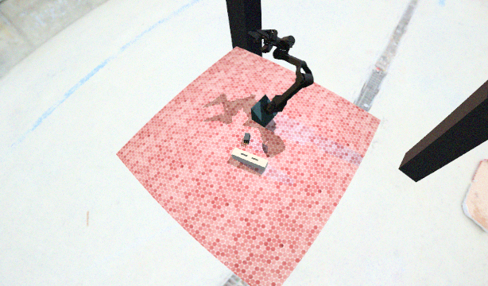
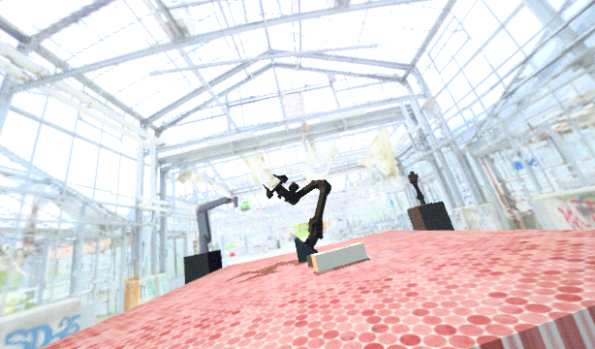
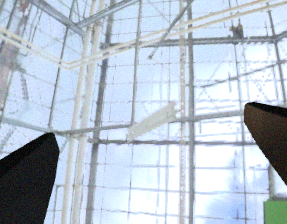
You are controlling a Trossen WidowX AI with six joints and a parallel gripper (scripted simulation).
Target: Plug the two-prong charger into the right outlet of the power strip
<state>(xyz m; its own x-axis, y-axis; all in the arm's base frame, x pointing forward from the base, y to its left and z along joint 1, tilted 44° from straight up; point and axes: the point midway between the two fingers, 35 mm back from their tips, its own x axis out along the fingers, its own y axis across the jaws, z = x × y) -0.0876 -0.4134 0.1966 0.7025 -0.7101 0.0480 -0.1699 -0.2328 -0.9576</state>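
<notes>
The black two-prong charger lies 48 cm below my gripper tip, 32 cm ahead of it and 21 cm to the left of it.
</notes>
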